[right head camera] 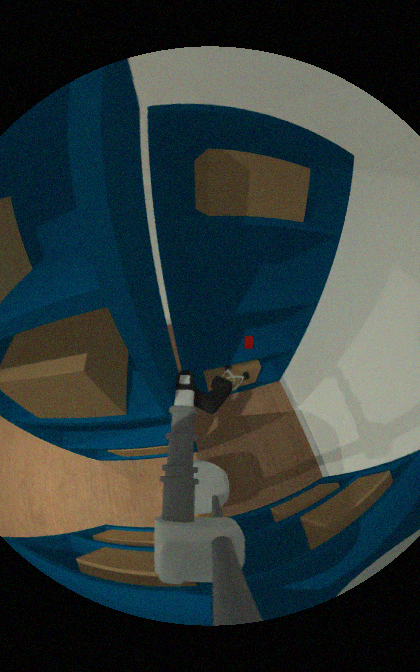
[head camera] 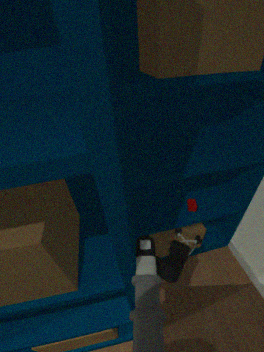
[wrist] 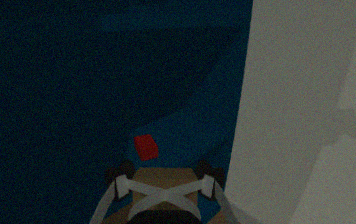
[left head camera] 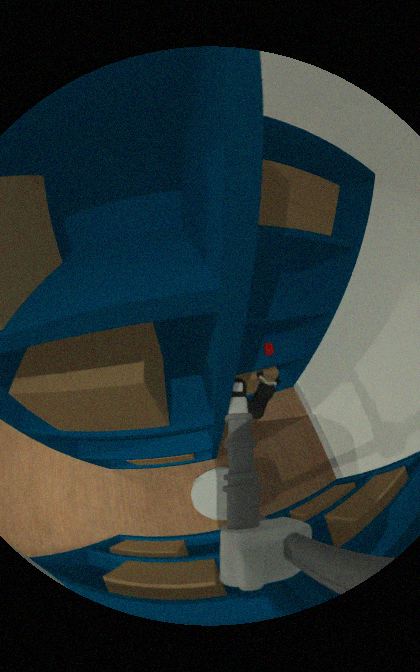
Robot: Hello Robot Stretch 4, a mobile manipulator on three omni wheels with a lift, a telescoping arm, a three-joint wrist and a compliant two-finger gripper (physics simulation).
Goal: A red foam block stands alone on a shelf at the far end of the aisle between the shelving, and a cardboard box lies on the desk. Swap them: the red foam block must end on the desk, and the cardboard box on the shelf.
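Frame: origin at the robot's base, x ahead, y left, z up, level; metres.
Seen in the pictures: gripper, fingertip midpoint: [head camera: 189, 233] [wrist: 165, 173].
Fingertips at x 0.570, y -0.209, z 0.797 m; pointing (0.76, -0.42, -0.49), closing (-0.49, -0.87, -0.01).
Offsets run from my fingertips to a thing's top centre. Level surfaces: height alone.
The red foam block {0.153 m right, 0.420 m ahead, 0.245 m down} [head camera: 192, 205] [left head camera: 269, 348] [right head camera: 249, 342] [wrist: 146, 147] stands alone on a blue shelf board {0.290 m down} [wrist: 188, 134] near the end wall. My gripper [head camera: 188, 236] [left head camera: 267, 378] [right head camera: 235, 374] [wrist: 165, 175] is just below and in front of the block, pointing at the shelving. It is shut on the small cardboard box {0.020 m left, 0.035 m back, 0.030 m up} [wrist: 165, 183], which shows brown between the fingertips in the wrist view. The desk is not in view.
Blue shelving [head camera: 63, 126] fills the left and the front. Large cardboard boxes stand on it at the left [head camera: 31, 245] and top right [head camera: 201, 34]. A low box [head camera: 160, 242] lies on the bottom shelf behind my gripper. The white end wall [head camera: 251, 226] is at the right, above the wooden floor {0.824 m down} [head camera: 220, 298].
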